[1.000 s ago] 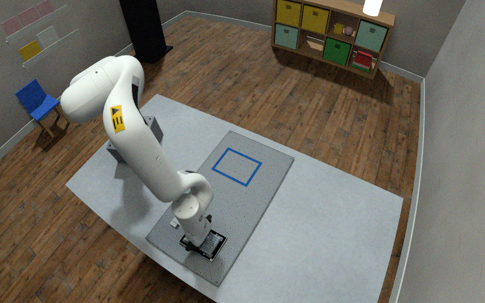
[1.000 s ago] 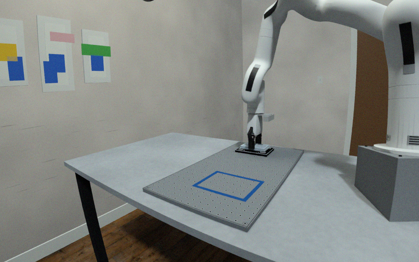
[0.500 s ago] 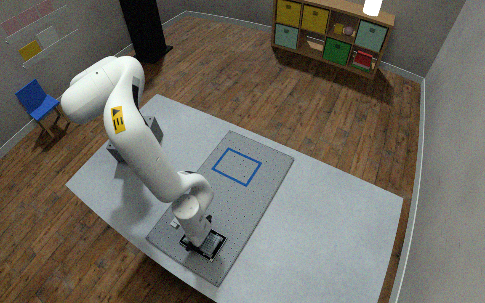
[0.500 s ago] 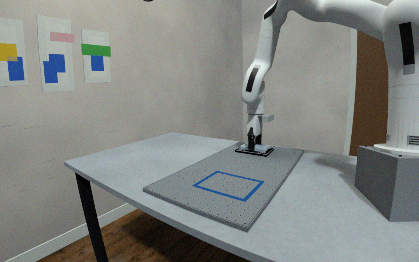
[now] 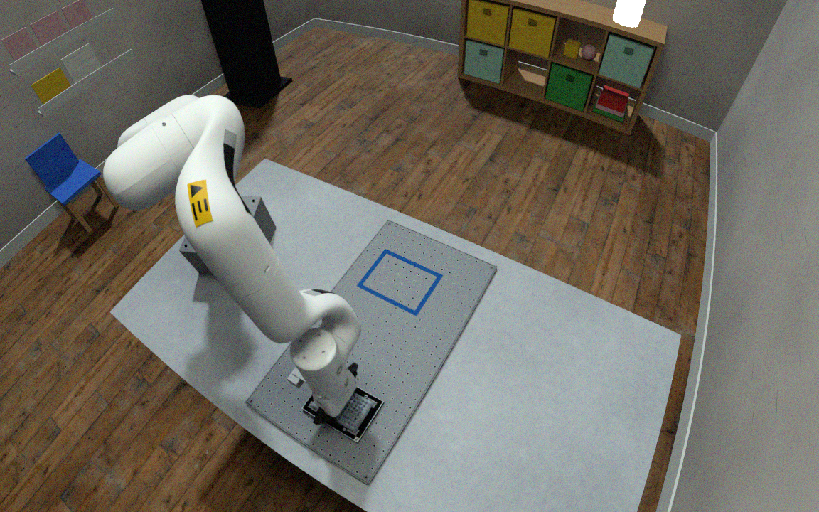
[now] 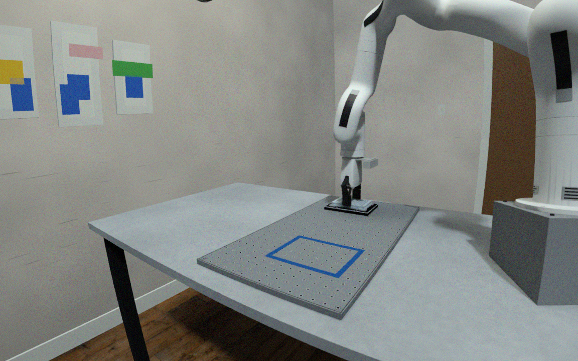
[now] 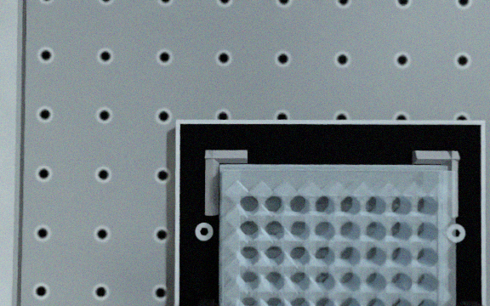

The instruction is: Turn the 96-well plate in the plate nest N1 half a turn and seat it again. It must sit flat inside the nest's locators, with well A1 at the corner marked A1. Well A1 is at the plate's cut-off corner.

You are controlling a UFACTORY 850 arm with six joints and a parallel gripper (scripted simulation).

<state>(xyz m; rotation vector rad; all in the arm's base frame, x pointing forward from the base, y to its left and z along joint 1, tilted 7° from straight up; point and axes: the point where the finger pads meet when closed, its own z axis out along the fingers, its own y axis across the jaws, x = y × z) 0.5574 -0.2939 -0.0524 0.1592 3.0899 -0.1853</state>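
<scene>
The 96-well plate is 1 cm below my hand. The rest, counted from my hand: black plate nest N1: 3 cm below.
</scene>
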